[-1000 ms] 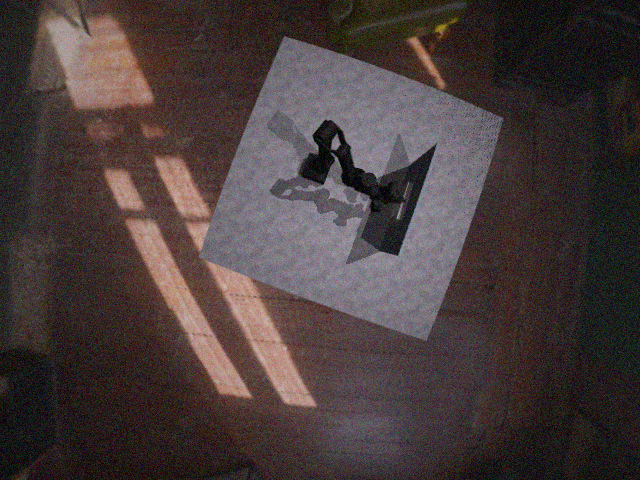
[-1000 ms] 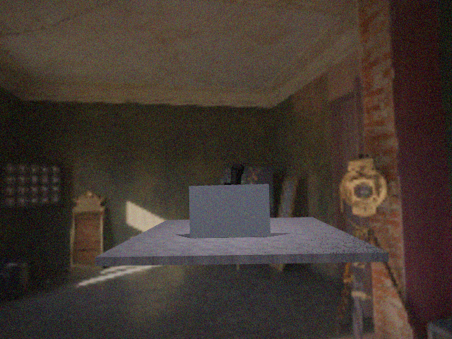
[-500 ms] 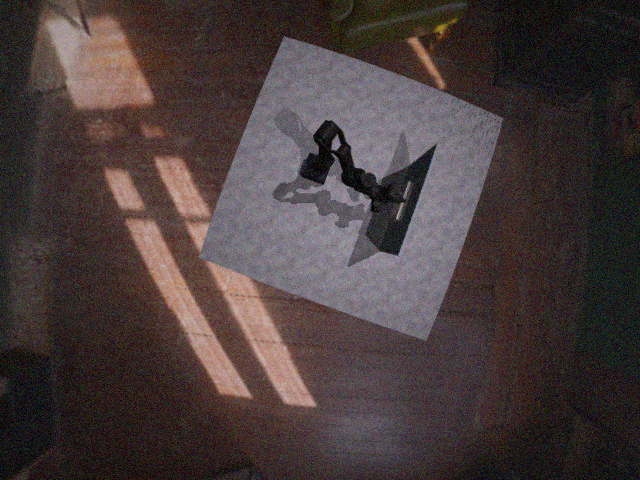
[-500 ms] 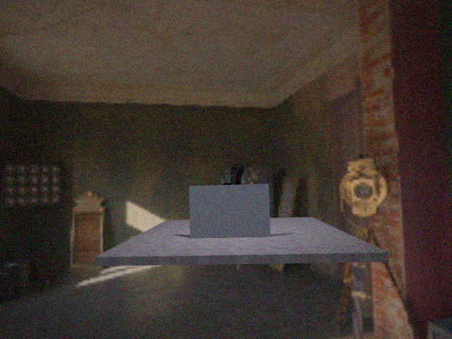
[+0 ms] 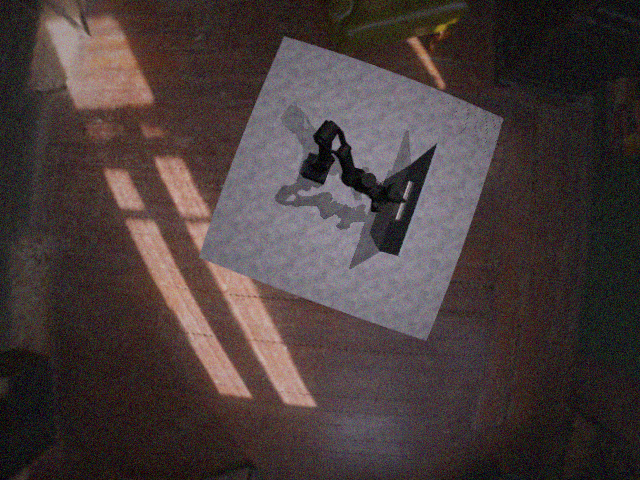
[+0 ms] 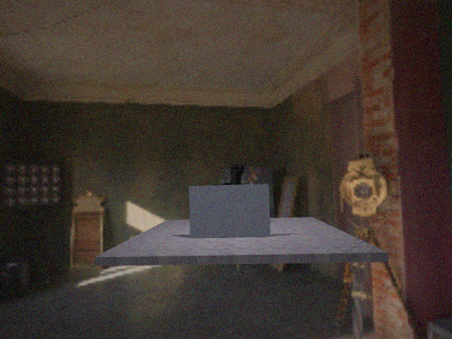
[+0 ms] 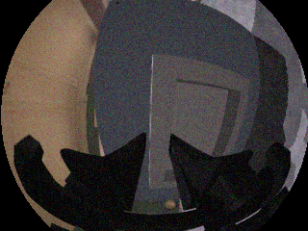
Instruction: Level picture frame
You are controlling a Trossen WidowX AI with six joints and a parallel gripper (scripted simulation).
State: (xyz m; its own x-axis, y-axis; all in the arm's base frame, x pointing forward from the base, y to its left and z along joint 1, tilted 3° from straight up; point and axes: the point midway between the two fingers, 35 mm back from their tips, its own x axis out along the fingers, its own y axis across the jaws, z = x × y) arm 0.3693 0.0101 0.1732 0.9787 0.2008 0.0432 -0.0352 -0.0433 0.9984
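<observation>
Now: the picture frame 1 cm ahead of my gripper tip, 1 cm to the left of it and 5 cm below it. Also, from my gripper tip: wall panel: 2 cm ahead, 2 cm to the left, 6 cm below.
</observation>
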